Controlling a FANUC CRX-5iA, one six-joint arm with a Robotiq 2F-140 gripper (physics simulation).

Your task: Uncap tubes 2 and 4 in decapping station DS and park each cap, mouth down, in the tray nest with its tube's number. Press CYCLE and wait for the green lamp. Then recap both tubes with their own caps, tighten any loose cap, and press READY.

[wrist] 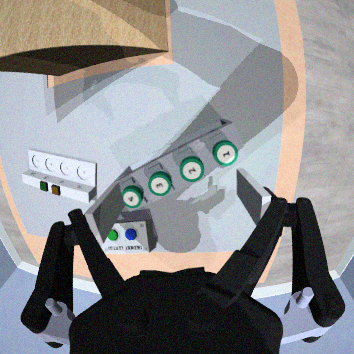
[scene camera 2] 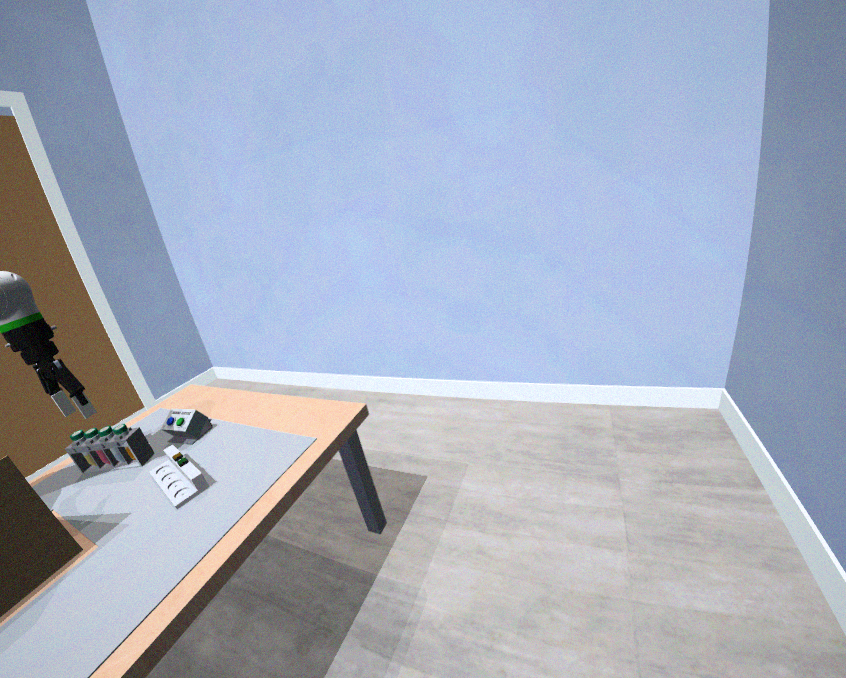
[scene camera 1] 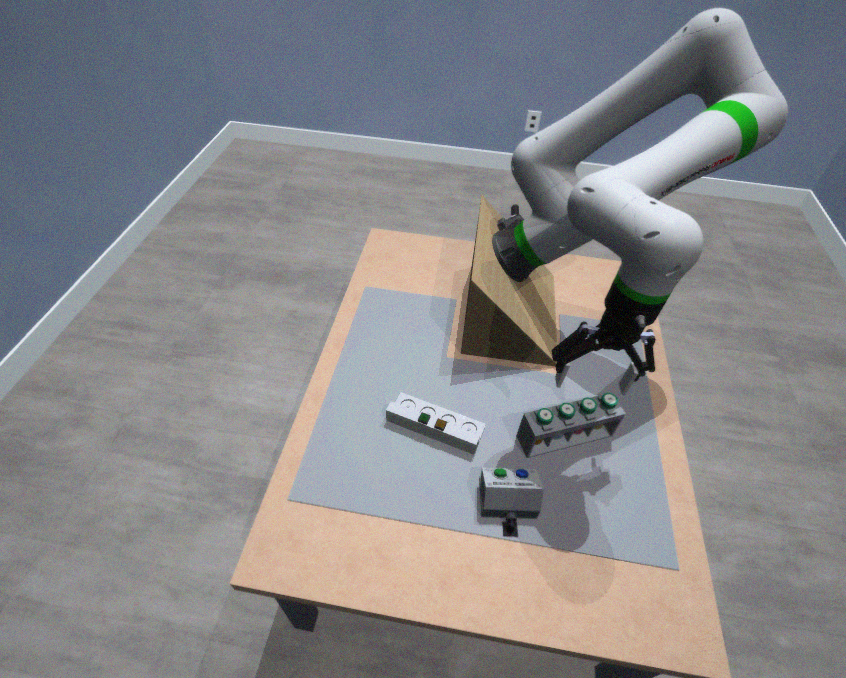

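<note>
A grey button box is visible in the pictures, as is the gripper; the wrist view and scene camera 2 also show the gripper.
</note>
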